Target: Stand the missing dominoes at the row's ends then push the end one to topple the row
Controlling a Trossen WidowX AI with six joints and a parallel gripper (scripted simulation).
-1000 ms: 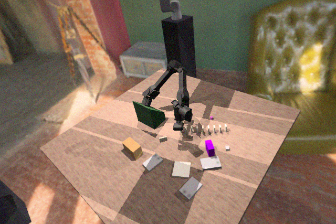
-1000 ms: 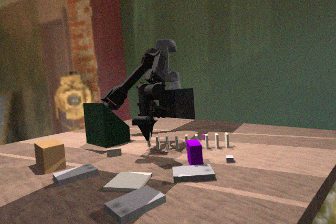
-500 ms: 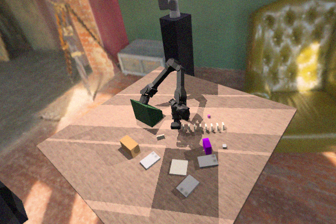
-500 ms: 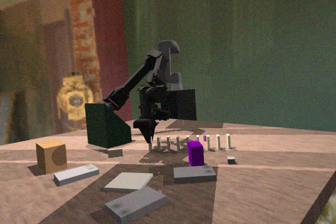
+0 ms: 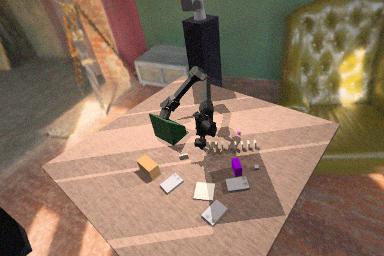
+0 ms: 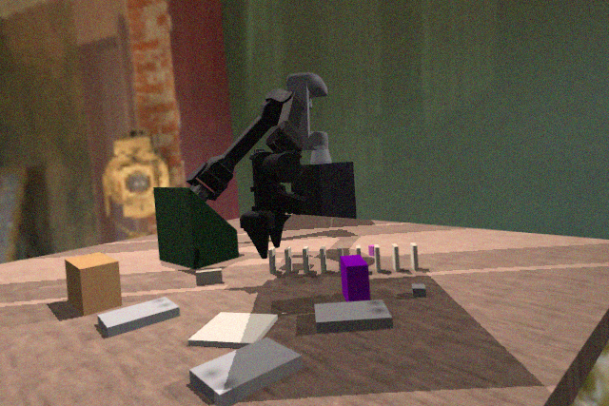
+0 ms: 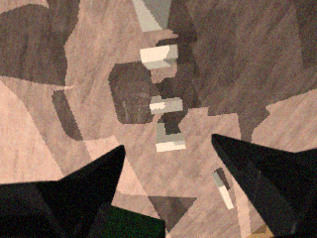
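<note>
My gripper tip is now 210 mm short of the white slab, 210 mm to the left of it and 40 mm above it. Also, from my gripper tip: purple block: 250 mm ahead, 10 mm to the right, 10 mm below; tiny purple cube: 90 mm ahead, 230 mm to the left, 30 mm below; small grey cube: 320 mm ahead, 80 mm to the left, 30 mm below.
</note>
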